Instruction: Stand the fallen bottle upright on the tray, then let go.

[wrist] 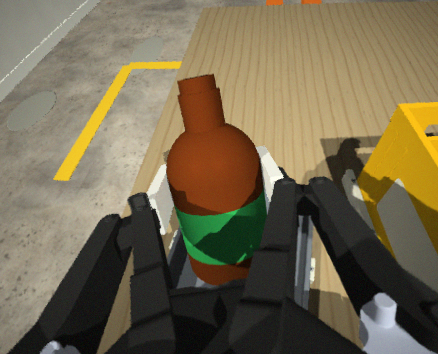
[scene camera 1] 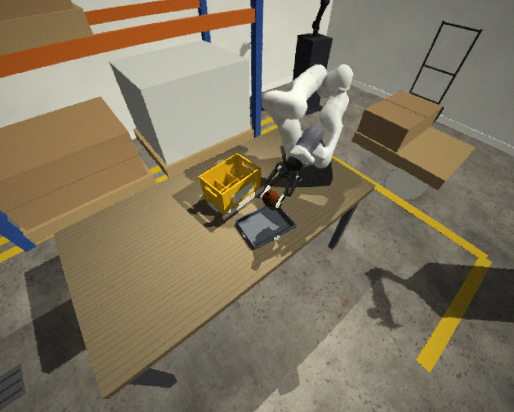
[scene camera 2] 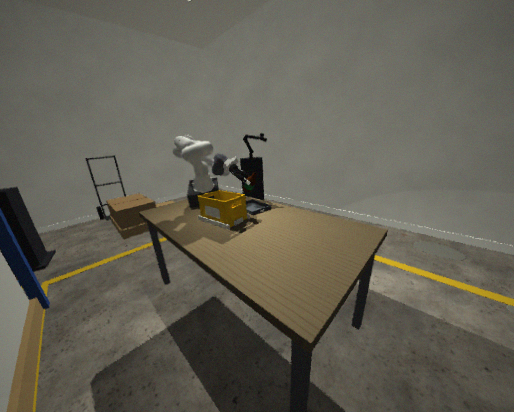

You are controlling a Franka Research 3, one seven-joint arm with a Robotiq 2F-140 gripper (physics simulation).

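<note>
The brown bottle with a green band (scene camera 1: pixel 270 198) (scene camera 2: pixel 252 178) (wrist: pixel 215 170) is between the fingers of my gripper (scene camera 1: pixel 272 196) (scene camera 2: pixel 248 183) (wrist: pixel 215 169), which is shut on its body. The bottle is held in the air with its neck up, somewhat tilted. The grey tray (scene camera 1: pixel 257 231) (scene camera 2: pixel 260 207) (wrist: pixel 303 260) lies on the table below it. In scene camera 1's view the bottle appears over the tray's edge nearest the arm. Scene camera 2's view shows a gap between bottle and tray. The fingers hide part of the bottle's lower end in the wrist view.
A yellow crate (scene camera 1: pixel 227 199) (scene camera 2: pixel 231 207) (wrist: pixel 400 160) with inner dividers stands on the table (scene camera 1: pixel 165 270) (scene camera 2: pixel 300 250) (wrist: pixel 300 60) beside the tray, close to the gripper. The table's long edge runs past the tray's other side. A shelf rack (scene camera 1: pixel 256 70) stands behind the table.
</note>
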